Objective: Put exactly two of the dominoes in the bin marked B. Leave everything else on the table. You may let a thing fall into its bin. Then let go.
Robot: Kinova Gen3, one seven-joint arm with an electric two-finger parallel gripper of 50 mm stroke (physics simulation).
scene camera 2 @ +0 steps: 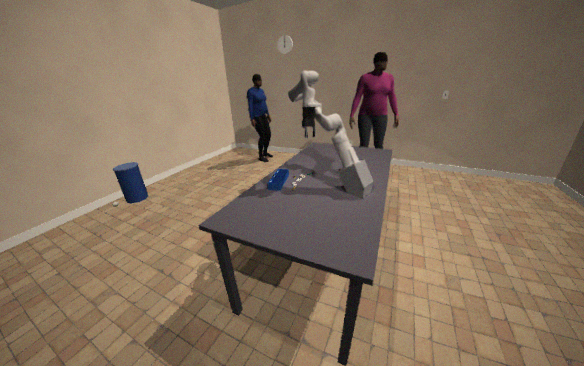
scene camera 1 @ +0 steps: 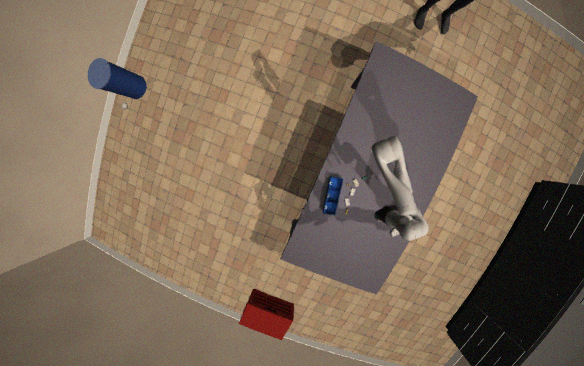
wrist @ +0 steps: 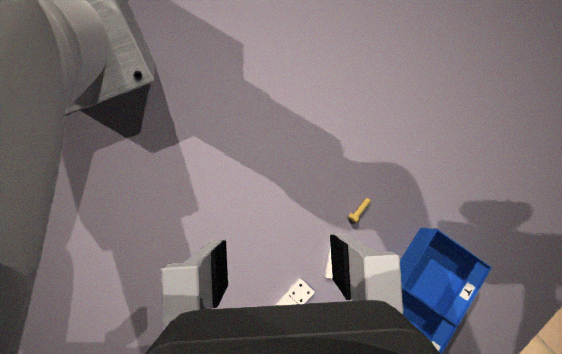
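Seen in the pictures: gripper, fingertip midpoint: (scene camera 2: 310, 137) (wrist: 279, 260); arm's base at its link origin: (scene camera 2: 350, 164).
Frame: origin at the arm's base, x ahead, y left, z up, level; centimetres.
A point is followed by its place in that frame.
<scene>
Three white dominoes (scene camera 1: 355, 182) @(x 36.9, y -1.4, z -15.5 cm) (scene camera 1: 352, 191) @(x 35.1, y 4.9, z -15.5 cm) (scene camera 1: 347, 202) @(x 33.6, y 13.2, z -15.6 cm) lie apart in a rough row on the table beside the blue three-compartment bin block (scene camera 1: 326, 202) @(x 46.9, y 20.4, z -12.2 cm) (scene camera 2: 278, 180) @(x 43.0, y 18.4, z -13.1 cm) (wrist: 417, 256) @(x 38.5, y 20.9, z -12.3 cm). In the wrist view one domino (wrist: 300, 292) @(x 34.6, y 6.4, z -15.6 cm) shows pips and is partly cut off by the gripper body; another white piece (wrist: 328, 266) @(x 33.9, y 11.3, z -15.6 cm) is mostly behind the right finger. A label on one end compartment looks like a T; the mark B cannot be read. My gripper (scene camera 1: 378, 215) @(x 25.4, y 6.0, z 15.7 cm) (scene camera 2: 310, 135) @(x 25.4, y 6.0, z 15.7 cm) (wrist: 279, 260) @(x 25.4, y 6.0, z 15.7 cm) is open and empty, high above the table, off to the side of the dominoes.
A yellow bolt (scene camera 1: 346, 211) @(x 30.5, y 18.9, z -15.4 cm) (wrist: 361, 209) @(x 30.2, y 19.1, z -15.3 cm) lies near the end of the domino row. A small green thing (scene camera 1: 365, 177) @(x 33.1, y -7.9, z -15.1 cm) and a small orange thing (scene camera 1: 348, 184) @(x 40.3, y 2.4, z -15.5 cm) lie near the other end. The table (scene camera 1: 425, 100) @(x 25.8, y -75.9, z -16.2 cm) (scene camera 2: 300, 230) @(x 3.8, y 53.0, z -16.3 cm) carries the arm's base (scene camera 2: 358, 179) @(x -7.9, y 7.9, z -5.0 cm).
</scene>
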